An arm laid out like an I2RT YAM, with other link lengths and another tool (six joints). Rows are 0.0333 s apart.
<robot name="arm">
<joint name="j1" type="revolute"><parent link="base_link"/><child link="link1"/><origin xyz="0 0 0.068" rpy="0 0 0"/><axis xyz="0 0 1"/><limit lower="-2.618" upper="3.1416"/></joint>
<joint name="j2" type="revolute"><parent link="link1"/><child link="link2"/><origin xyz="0.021 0.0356 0.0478" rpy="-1.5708 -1.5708 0"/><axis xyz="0 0 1"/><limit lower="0" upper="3.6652"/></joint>
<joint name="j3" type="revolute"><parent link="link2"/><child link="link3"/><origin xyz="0 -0.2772 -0.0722" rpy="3.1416 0 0"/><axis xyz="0 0 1"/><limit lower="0" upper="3.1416"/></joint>
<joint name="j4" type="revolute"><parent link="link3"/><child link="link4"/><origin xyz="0.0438 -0.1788 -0.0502" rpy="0 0 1.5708"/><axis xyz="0 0 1"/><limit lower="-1.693" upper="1.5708"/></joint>
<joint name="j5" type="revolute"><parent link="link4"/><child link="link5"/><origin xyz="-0.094 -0.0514 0.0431" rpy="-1.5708 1.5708 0"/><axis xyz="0 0 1"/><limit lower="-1.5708" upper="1.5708"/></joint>
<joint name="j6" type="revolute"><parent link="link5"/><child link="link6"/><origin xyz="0 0.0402 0.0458" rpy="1.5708 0 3.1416"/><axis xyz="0 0 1"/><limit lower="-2.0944" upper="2.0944"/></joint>
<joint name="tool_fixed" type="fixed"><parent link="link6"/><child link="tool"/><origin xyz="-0.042 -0.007 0.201" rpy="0 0.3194 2.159"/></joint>
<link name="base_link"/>
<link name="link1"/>
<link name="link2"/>
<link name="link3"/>
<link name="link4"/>
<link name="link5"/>
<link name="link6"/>
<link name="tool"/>
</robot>
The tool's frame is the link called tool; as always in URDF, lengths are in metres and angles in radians.
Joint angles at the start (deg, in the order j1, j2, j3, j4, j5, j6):
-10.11 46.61 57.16 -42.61 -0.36 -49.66
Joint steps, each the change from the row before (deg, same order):
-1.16 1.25 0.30 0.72 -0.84 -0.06
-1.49 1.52 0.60 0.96 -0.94 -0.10
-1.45 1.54 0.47 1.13 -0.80 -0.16
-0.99 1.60 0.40 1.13 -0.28 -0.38
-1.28 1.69 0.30 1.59 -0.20 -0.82
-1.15 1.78 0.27 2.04 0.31 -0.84
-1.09 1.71 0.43 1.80 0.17 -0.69
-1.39 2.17 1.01 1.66 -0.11 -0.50
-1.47 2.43 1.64 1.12 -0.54 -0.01
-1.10 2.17 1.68 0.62 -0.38 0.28
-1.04 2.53 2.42 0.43 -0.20 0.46
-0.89 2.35 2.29 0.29 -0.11 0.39
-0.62 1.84 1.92 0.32 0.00 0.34
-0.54 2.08 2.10 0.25 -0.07 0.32
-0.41 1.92 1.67 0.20 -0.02 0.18
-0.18 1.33 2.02 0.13 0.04 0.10
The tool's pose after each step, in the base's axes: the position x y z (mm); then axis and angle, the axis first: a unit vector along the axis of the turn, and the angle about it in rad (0 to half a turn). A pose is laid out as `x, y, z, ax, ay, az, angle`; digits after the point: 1 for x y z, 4 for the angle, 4 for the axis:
271.3, -45.9, 197.2, -0.0255, 0.9929, -0.1165, 2.4774
277.0, -50.5, 199.8, -0.0186, 0.9932, -0.1150, 2.4763
282.8, -55.9, 201.9, -0.0117, 0.9933, -0.1148, 2.4754
288.8, -61.7, 202.7, -0.0075, 0.9930, -0.1178, 2.4781
295.5, -70.1, 204.0, -0.0035, 0.9921, -0.1253, 2.4782
303.4, -80.8, 206.3, 0.0022, 0.9906, -0.1370, 2.4753
310.7, -90.7, 208.9, 0.0077, 0.9891, -0.1468, 2.4720
319.2, -101.9, 213.0, 0.0156, 0.9879, -0.1545, 2.4682
328.1, -112.3, 218.0, 0.0252, 0.9874, -0.1565, 2.4640
335.8, -120.8, 222.1, 0.0345, 0.9871, -0.1562, 2.4621
345.2, -130.8, 228.6, 0.0457, 0.9866, -0.1566, 2.4574
353.7, -140.3, 234.0, 0.0555, 0.9860, -0.1573, 2.4544
361.0, -148.1, 239.4, 0.0633, 0.9853, -0.1587, 2.4487
369.2, -155.6, 244.0, 0.0699, 0.9848, -0.1591, 2.4445
376.2, -162.1, 245.6, 0.0746, 0.9845, -0.1590, 2.4458
383.1, -167.1, 253.4, 0.0771, 0.9837, -0.1623, 2.4331

